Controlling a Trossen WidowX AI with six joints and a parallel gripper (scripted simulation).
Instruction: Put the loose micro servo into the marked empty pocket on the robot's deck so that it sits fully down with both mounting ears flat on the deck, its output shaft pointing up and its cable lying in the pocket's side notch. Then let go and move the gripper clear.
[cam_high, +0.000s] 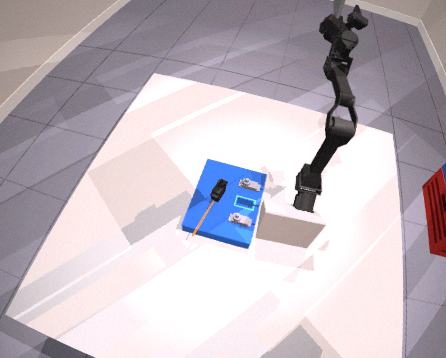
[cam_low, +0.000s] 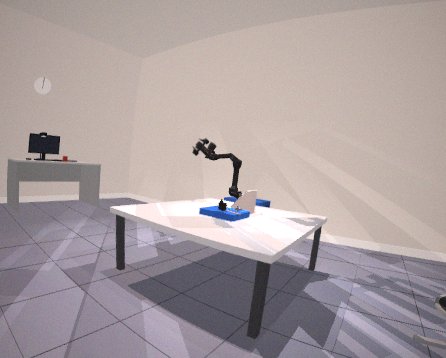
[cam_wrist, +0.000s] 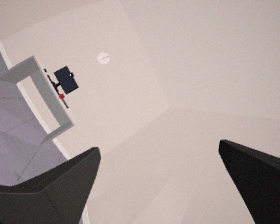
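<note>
My gripper tip is now 550 mm above the blue deck, 520 mm to the right of it and 360 mm short of it.
</note>
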